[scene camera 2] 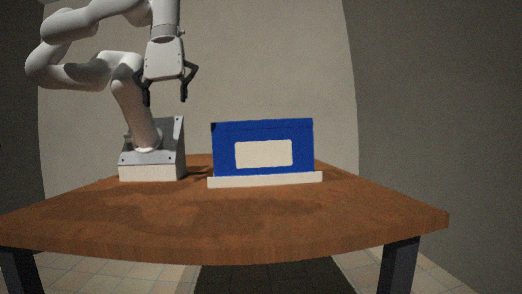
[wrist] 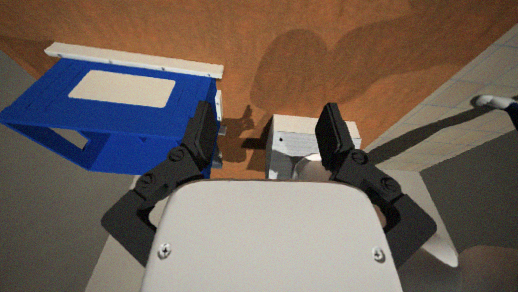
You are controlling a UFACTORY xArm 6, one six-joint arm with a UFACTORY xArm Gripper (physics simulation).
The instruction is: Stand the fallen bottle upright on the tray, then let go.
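Places are measured from the arm's base along level axes (x left, y back, z up), in centimetres.
Pixels of known places: gripper, fingertip midpoint: [scene camera 2: 164,104] [wrist: 266,115]; arm's base, link origin: [scene camera 2: 147,140] [wrist: 315,175].
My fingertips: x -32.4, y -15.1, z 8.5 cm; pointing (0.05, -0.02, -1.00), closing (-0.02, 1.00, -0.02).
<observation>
For each thing: its top centre in the pictures, then the offset to it from my fingertips. "pt": a spot on its surface instead. Level surfaces: height alone.
- blue box, top centre: [wrist: 130,158] [scene camera 2: 261,120] dy -24.9, dx +19.4, dz -4.7 cm
- low white strip, surface spot: [wrist: 135,60] [scene camera 2: 266,177] pt dy -24.2, dx +9.0, dz -20.0 cm
- wooden table, surface height: dz -22.2 cm
My gripper [scene camera 2: 165,101] [wrist: 266,115] is open and empty, with its two black fingers wide apart. It hangs high above the table, to the left of a blue box in the scene view. The fallen bottle does not show in either view. I cannot make out the tray in either view; the blue box may hide things behind it in the scene view.
The blue box [scene camera 2: 263,131] [wrist: 45,95], open-topped with a cream label, stands behind a low white strip [scene camera 2: 265,180] [wrist: 135,60] on the wooden table [scene camera 2: 280,240] [wrist: 240,30]. The robot's base [scene camera 2: 150,172] [wrist: 295,122] stands left of the box in the scene view.
</observation>
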